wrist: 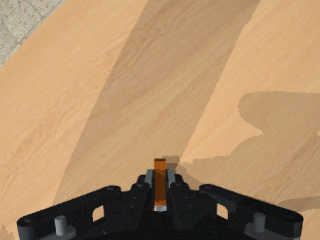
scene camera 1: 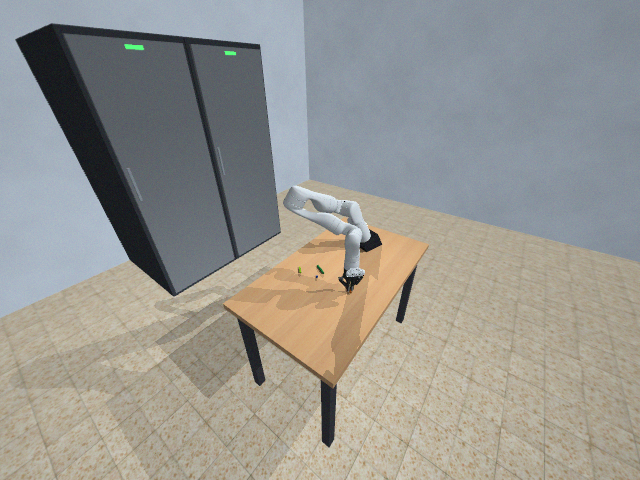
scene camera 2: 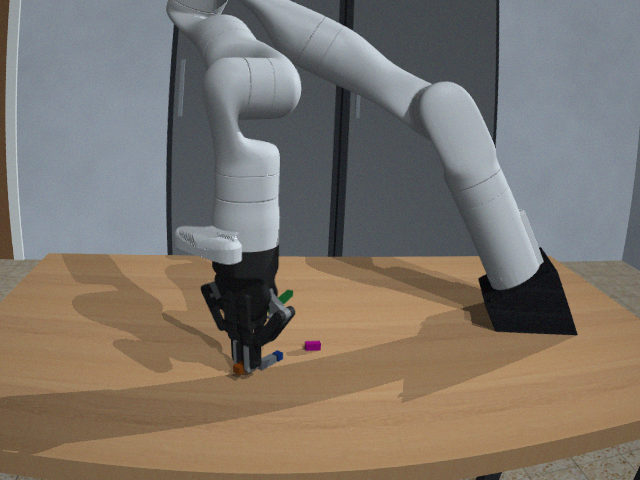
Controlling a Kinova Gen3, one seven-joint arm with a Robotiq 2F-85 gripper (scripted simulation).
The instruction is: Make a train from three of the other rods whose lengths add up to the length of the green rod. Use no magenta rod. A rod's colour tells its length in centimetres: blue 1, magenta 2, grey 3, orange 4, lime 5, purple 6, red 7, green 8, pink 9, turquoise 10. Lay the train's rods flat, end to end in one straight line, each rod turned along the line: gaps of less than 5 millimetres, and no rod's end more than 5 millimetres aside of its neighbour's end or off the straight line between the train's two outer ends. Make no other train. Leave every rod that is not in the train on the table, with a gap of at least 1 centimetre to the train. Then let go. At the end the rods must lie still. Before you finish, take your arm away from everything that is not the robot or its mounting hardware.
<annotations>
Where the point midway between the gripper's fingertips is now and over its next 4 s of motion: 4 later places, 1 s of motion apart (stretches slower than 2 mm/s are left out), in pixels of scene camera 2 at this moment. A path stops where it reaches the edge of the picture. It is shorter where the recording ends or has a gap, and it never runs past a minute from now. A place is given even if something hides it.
My gripper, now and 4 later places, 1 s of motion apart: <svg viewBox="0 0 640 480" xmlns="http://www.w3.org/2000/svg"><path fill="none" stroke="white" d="M246 367L245 373L248 320L243 306L244 299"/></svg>
</annotations>
